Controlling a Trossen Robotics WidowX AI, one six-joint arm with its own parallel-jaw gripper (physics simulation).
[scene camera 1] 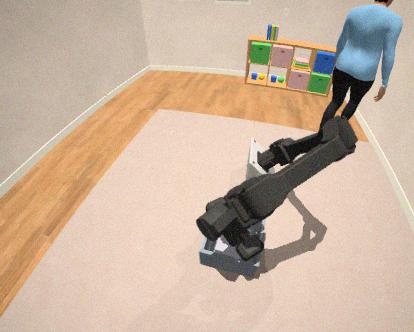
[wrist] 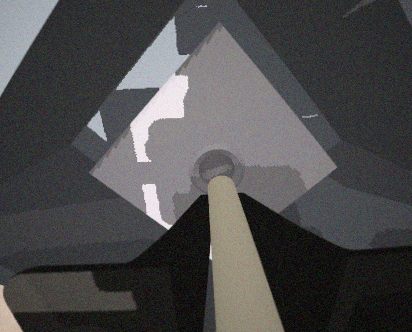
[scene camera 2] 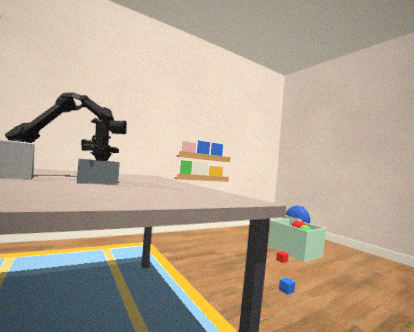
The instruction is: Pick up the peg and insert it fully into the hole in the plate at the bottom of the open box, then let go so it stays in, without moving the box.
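Where they show: gripper, fingertip midpoint: (scene camera 1: 229, 241) (wrist: 222, 201); arm's base, link origin: (scene camera 1: 262, 161) (scene camera 2: 15, 153).
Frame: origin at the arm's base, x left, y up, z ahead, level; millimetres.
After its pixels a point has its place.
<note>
My gripper (wrist: 222, 201) {x -91, y -36, z 319 mm} (scene camera 2: 102, 158) is shut on the peg (wrist: 235, 250) {x -80, y 13, z 306 mm}, a tan round rod that runs up from the bottom edge of the wrist view. The peg's far end overlaps the near rim of the round hole (wrist: 216, 161) in the grey plate (wrist: 250, 110) {x -48, y -41, z 301 mm}; most of the hole shows beyond it. I cannot tell how high the end is above the plate. The open grey-blue box (scene camera 1: 227, 262) {x -91, y -25, z 386 mm} (scene camera 2: 98, 173) {x -160, y -55, z 295 mm} stands on the table, with my fingertips low at its opening. In both scene views the peg is hidden by the gripper and box walls.
The box's walls (wrist: 287, 75) {x -14, y -91, z 320 mm} rise closely around the plate. The arm (scene camera 1: 280, 187) {x -16, y 235, z 330 mm} (scene camera 2: 47, 111) {x 97, y 204, z 99 mm} reaches over the table (scene camera 1: 125, 200) {x -497, y -99, z 192 mm} (scene camera 2: 200, 200) {x -581, y -99, z 522 mm} from its light base block (scene camera 1: 254, 162) {x -36, y 39, z 51 mm} (scene camera 2: 17, 160) {x -53, y -28, z 14 mm}. A person (scene camera 1: 370, 45) stands beyond the table near a cube shelf.
</note>
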